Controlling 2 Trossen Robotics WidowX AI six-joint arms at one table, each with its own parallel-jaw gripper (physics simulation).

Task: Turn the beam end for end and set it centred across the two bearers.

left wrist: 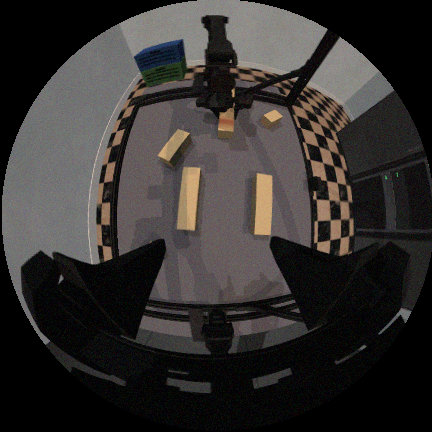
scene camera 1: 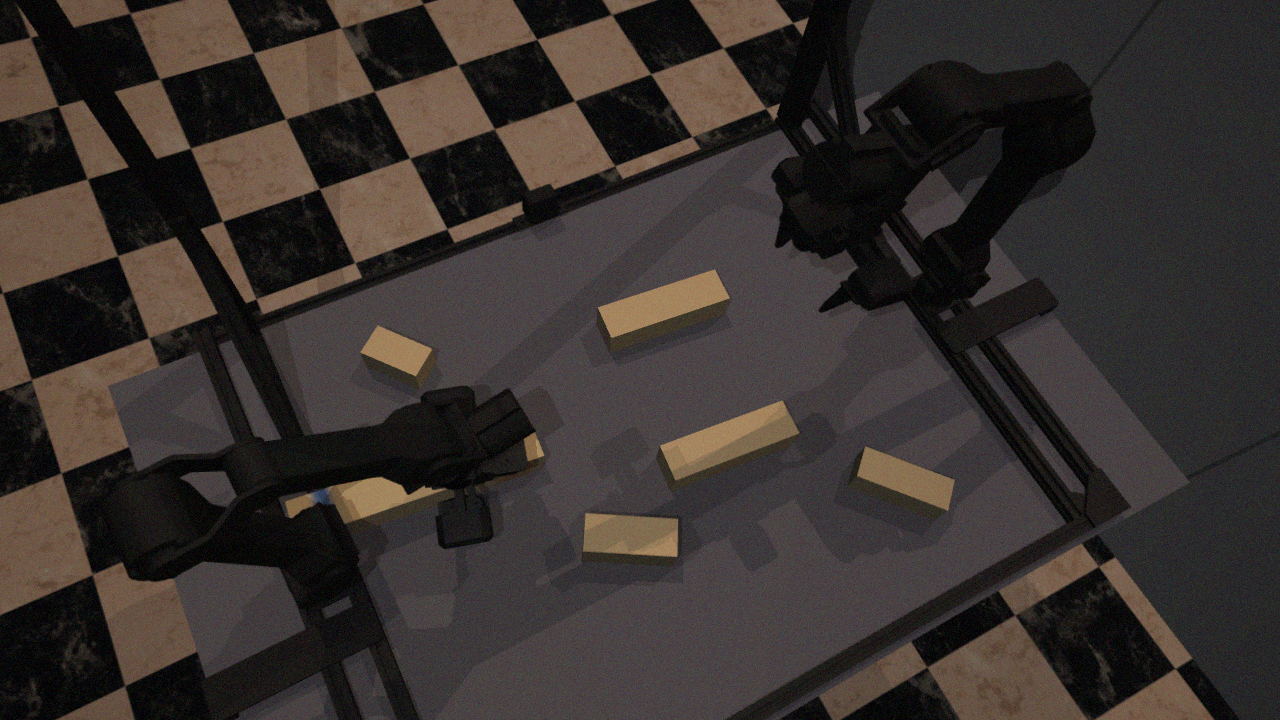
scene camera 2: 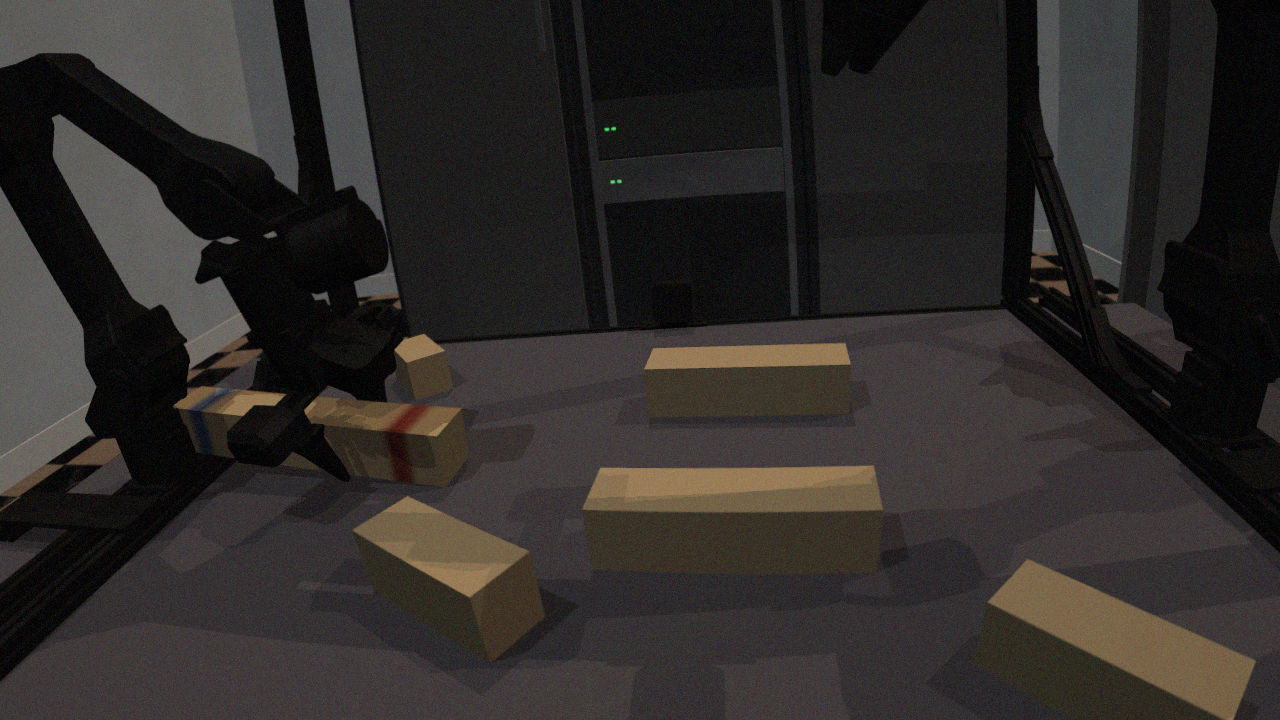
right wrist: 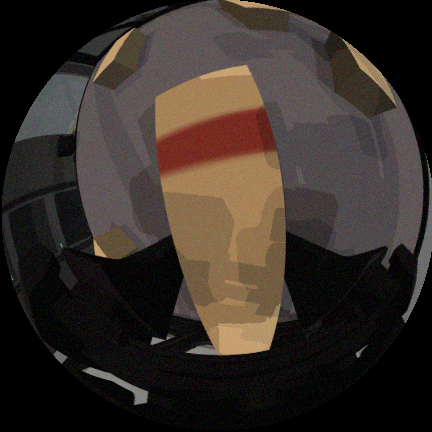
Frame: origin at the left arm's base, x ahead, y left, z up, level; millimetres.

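Where they show: left gripper, fingertip midpoint: (left wrist: 218, 243) (scene camera 1: 799, 278) (scene camera 2: 842, 73); right gripper, fingertip midpoint: (left wrist: 226, 118) (scene camera 2: 367, 455) (right wrist: 232, 231); left arm's base, origin of the base link: (left wrist: 216, 314) (scene camera 1: 934, 291) (scene camera 2: 1212, 426); right arm's base, origin of the base link: (scene camera 1: 324, 578) (scene camera 2: 166, 474) (right wrist: 287, 339).
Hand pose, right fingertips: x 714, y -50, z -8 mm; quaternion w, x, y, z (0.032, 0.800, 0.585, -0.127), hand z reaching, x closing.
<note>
Each offset is from my right fingertips to the top centre of the thing.
The long pale beam {dz +60, dx +58, dy -1 mm} (scene camera 1: 380, 501) (scene camera 2: 438, 447) (left wrist: 226, 131) (right wrist: 225, 200) lies at the left, its red-banded end toward the picture's middle and its blue-banded end by the right arm's base. My right gripper (scene camera 1: 490, 474) (scene camera 2: 358, 436) (right wrist: 232, 231) is shut on the beam, fingers against both sides, inward of the red band. Two parallel long blocks, the bearers, lie mid-table: the rear bearer {dz +36, dx -336, dy -92 mm} (scene camera 1: 664, 306) (scene camera 2: 747, 385) (left wrist: 262, 205) and the front bearer {dz +36, dx -316, dy +123 mm} (scene camera 1: 729, 445) (scene camera 2: 733, 537) (left wrist: 189, 200). My left gripper (scene camera 1: 805, 273) (scene camera 2: 845, 69) (left wrist: 218, 243) is open and empty, high at the right.
A small block {dz +33, dx +17, dy -181 mm} (scene camera 1: 396, 353) (scene camera 2: 427, 368) (left wrist: 272, 119) lies behind the beam. An angled block {dz +39, dx -142, dy +176 mm} (scene camera 1: 631, 537) (scene camera 2: 443, 573) (left wrist: 175, 147) lies between the beam and the front bearer, nearer the front. Another block {dz +33, dx -497, dy +268 mm} (scene camera 1: 904, 480) (scene camera 2: 1118, 635) lies at the front right.
</note>
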